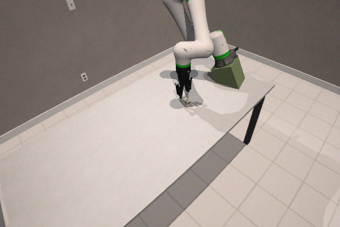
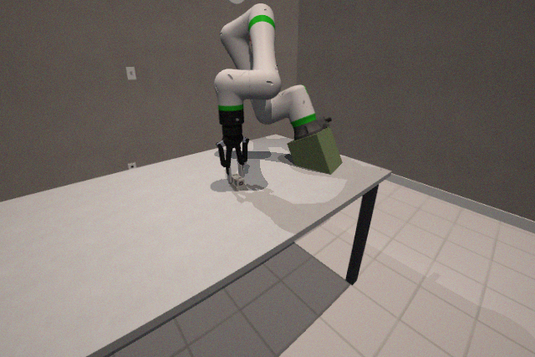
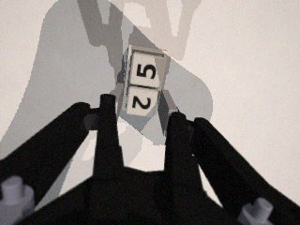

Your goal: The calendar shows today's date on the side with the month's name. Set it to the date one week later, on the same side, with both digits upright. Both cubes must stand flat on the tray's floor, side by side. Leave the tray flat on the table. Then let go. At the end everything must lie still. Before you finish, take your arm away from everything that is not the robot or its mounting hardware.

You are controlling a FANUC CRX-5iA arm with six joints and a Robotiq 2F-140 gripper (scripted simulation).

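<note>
The white calendar cube lies 3 cm below my hand.
</note>
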